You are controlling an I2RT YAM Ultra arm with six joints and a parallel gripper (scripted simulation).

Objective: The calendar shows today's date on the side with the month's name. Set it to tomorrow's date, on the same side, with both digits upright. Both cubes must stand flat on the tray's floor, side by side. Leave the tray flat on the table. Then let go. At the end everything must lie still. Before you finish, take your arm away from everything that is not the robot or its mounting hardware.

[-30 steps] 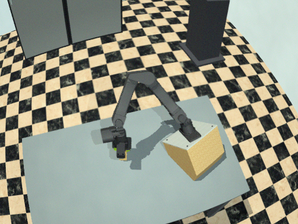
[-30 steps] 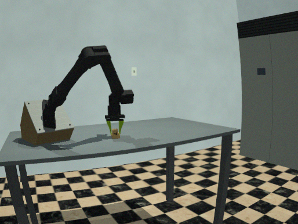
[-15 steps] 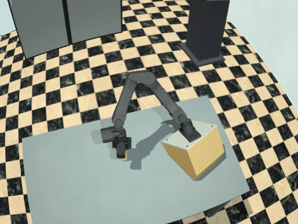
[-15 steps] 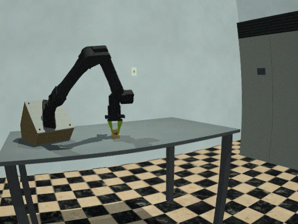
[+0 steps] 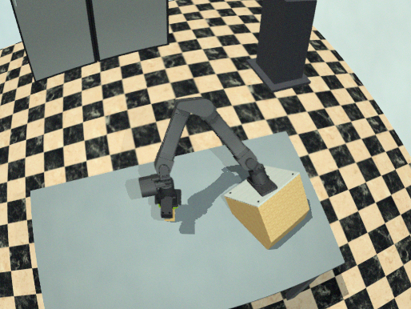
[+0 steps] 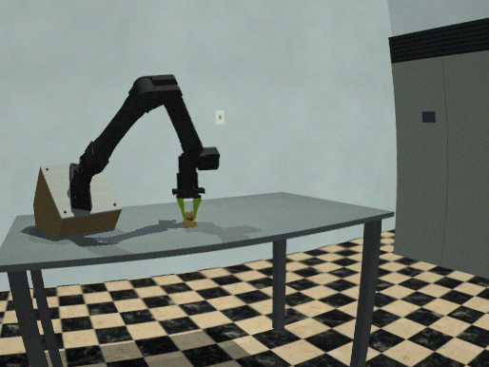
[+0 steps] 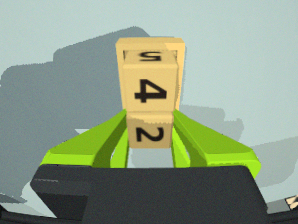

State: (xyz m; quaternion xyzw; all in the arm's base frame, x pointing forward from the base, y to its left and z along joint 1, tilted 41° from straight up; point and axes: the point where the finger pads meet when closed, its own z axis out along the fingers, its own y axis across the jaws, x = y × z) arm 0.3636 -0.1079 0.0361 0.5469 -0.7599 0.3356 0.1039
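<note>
My hand is 20 mm above the tan tray, 10 mm to the right of it and 10 mm short of it.
</note>
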